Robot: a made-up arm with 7 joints.
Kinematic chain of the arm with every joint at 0, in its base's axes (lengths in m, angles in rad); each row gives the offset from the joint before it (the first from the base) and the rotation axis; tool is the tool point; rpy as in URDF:
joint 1: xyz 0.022 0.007 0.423 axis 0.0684 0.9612 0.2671
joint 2: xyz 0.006 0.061 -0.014 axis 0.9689 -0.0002 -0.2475
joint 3: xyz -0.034 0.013 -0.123 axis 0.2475 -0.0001 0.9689
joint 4: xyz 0.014 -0.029 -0.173 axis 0.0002 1 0
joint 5: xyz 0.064 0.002 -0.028 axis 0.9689 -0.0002 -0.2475
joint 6: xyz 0.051 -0.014 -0.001 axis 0.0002 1 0
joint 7: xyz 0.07 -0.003 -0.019 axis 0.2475 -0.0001 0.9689
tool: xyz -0.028 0.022 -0.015 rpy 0 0 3.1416
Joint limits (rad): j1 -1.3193..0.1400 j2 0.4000..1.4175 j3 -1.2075..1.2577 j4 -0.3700..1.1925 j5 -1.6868..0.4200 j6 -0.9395..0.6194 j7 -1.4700..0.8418
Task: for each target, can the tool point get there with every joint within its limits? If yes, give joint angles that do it. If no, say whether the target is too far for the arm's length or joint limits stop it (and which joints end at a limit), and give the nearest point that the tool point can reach.
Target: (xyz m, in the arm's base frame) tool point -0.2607 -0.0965 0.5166
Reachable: no: joint limits stop it (at a limit: joint 1, joint 2, joint 3, joint 4, joint 5, joint 6, joint 7) | nearest point -0.0339 -0.0535 0.1801 | short by 0.408 m
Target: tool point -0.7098 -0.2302 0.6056
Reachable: no: too far | nearest point -0.0909 -0.0538 0.1213 | short by 0.805 m
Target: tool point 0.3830 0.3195 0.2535
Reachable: yes | joints -0.8180 0.8893 -0.0114 0.9210 -0.5588 -0.1350 0.4785
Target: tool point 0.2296 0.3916 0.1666
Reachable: yes | joints -0.4277 0.5539 0.9244 0.6789 -1.4861 -0.6785 0.0926
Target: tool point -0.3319 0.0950 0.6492
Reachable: no: joint limits stop it (at a limit: joint 1, joint 2, joint 3, joint 4, joint 6, joint 7) | nearest point -0.0143 0.2773 0.6055 | short by 0.369 m
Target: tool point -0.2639 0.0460 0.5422
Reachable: no: joint limits stop it (at a limit: joint 1, joint 2, joint 3, joint 4, joint 6, joint 7) | nearest point -0.0113 0.2730 0.6079 | short by 0.346 m
